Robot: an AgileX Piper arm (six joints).
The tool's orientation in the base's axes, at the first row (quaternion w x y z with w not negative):
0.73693 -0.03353 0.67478 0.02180
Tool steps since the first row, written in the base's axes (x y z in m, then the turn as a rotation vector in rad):
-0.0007 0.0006 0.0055 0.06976 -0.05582 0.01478
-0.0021 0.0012 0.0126 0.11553 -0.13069 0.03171
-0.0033 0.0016 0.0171 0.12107 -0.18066 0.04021
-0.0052 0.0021 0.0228 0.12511 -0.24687 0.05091
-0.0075 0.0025 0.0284 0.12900 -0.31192 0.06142
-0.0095 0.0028 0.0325 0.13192 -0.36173 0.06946
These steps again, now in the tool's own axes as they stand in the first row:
-0.0055 0.0005 -0.0002 -0.00782 -0.06134 0.06616
-0.0128 0.0011 -0.0009 -0.01966 -0.13985 0.10719
-0.0173 0.0015 -0.0017 -0.02698 -0.19025 0.10949
-0.0232 0.0020 -0.0030 -0.03641 -0.25678 0.10921
-0.0290 0.0025 -0.0048 -0.04568 -0.32213 0.10886
-0.0332 0.0029 -0.0064 -0.05278 -0.37217 0.10854

